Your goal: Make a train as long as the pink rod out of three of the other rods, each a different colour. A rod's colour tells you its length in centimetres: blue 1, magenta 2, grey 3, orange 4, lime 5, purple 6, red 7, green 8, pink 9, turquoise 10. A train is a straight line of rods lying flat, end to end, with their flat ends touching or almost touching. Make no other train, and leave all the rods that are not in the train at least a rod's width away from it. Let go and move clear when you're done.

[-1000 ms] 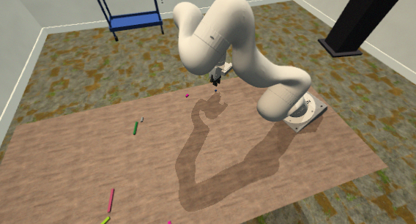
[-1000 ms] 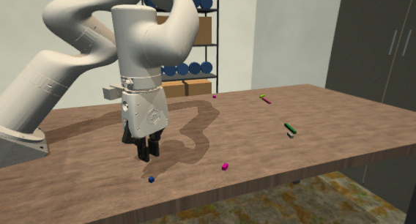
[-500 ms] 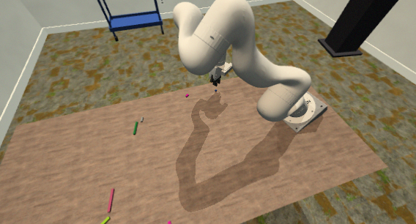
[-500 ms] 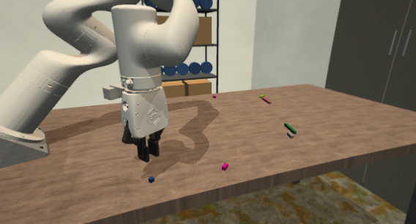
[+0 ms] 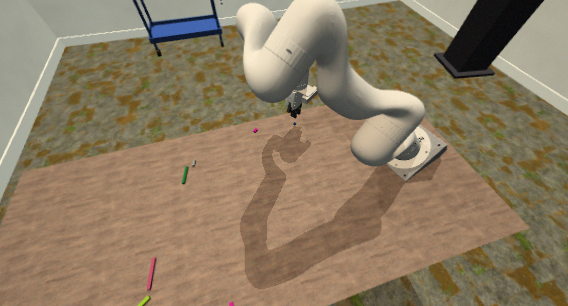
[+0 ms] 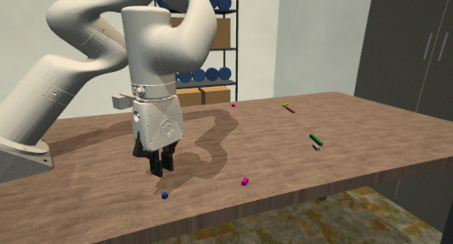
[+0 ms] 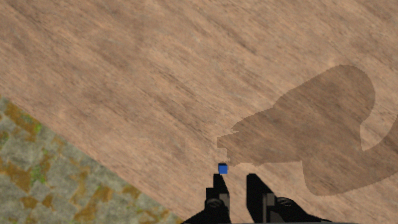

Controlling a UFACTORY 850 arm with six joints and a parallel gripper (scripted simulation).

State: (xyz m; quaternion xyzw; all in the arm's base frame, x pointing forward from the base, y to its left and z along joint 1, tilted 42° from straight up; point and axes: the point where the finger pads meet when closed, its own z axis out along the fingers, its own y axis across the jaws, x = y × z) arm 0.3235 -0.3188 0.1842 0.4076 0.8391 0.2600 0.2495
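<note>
My gripper is now 8 cm above the blue rod. Round my hand: grey rod 47 cm ahead, 18 cm to the left, 8 cm below; green rod 50 cm ahead, 23 cm to the left, 8 cm below; pink rod 56 cm ahead, 59 cm to the left, 8 cm below.
</note>
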